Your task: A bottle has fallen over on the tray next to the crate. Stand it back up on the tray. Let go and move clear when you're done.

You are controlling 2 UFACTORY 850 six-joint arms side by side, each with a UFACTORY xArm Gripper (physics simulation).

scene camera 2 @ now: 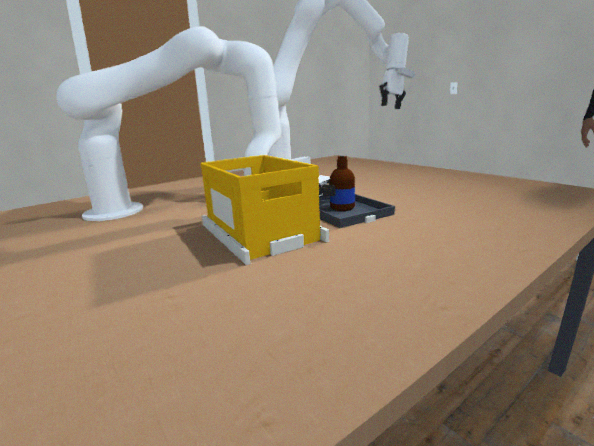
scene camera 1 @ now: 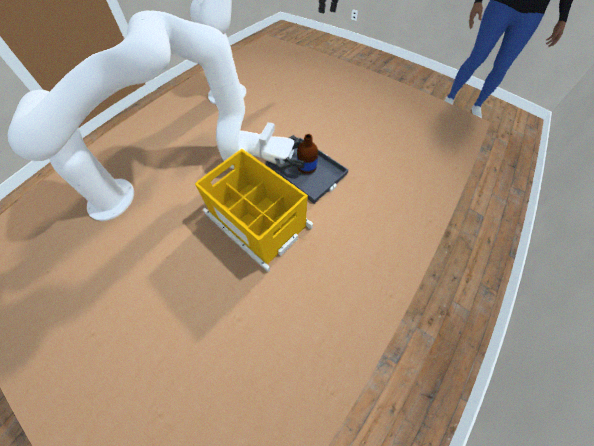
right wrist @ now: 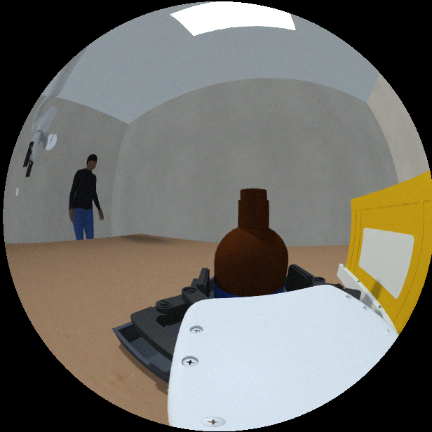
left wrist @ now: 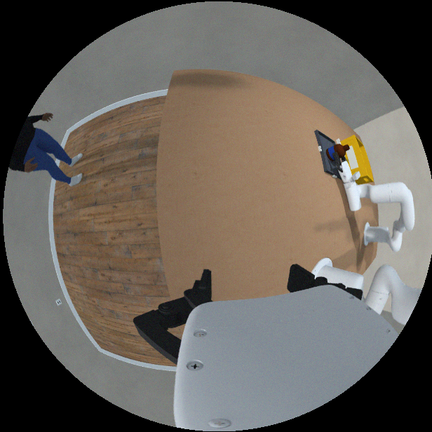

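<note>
The brown bottle with a blue label (scene camera 1: 308,151) (scene camera 2: 342,179) (left wrist: 338,151) (right wrist: 251,260) stands upright on the dark tray (scene camera 1: 335,171) (scene camera 2: 382,212) (left wrist: 321,138) (right wrist: 145,354). My right gripper (scene camera 1: 303,165) (right wrist: 250,280) is open, low over the tray, with one finger on each side of the bottle's body; a narrow gap shows beside the bottle at the left finger in the right wrist view. The white hand hides the bottle's base there. My left gripper (scene camera 1: 327,7) (scene camera 2: 391,101) (left wrist: 252,280) (right wrist: 25,171) is open and empty, high up and well away from the bottle.
The yellow crate (scene camera 1: 267,250) (scene camera 2: 280,217) (left wrist: 368,167) (right wrist: 421,250) with inner dividers stands right beside the tray, held by white strips (scene camera 1: 235,239) (scene camera 2: 226,241) on the table. My right arm reaches in behind the crate. A person (scene camera 1: 505,55) (left wrist: 42,145) (right wrist: 84,192) stands beyond the table.
</note>
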